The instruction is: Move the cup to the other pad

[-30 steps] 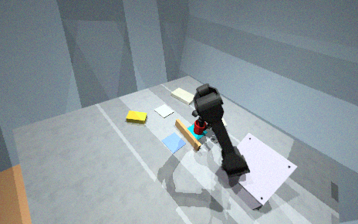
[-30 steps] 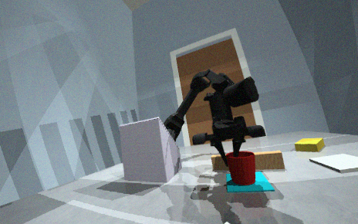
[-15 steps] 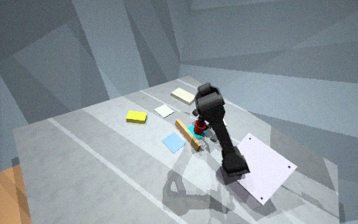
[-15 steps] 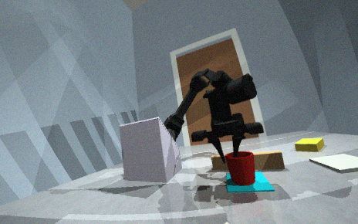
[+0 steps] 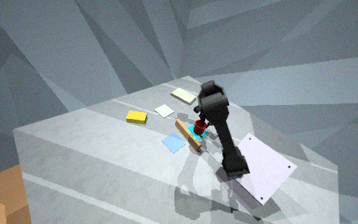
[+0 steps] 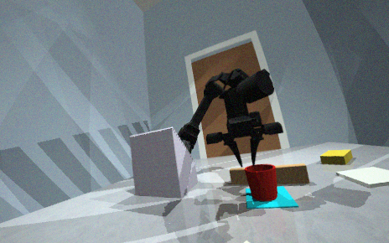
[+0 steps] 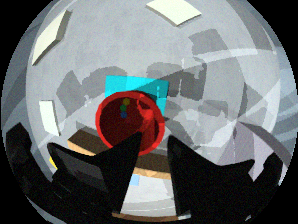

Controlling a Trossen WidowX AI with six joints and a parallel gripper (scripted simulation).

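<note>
Right now the red cup is 4 cm below my gripper tip, 3 cm ahead of it and 1 cm to the right of it. Also, from my gripper tip: blue patch (17 cm to the left, 9 cm below, 8 cm ahead); wooden block (8 cm to the left, 6 cm below, 6 cm ahead); cyan pad (9 cm below, 3 cm ahead, 1 cm to the right).
</note>
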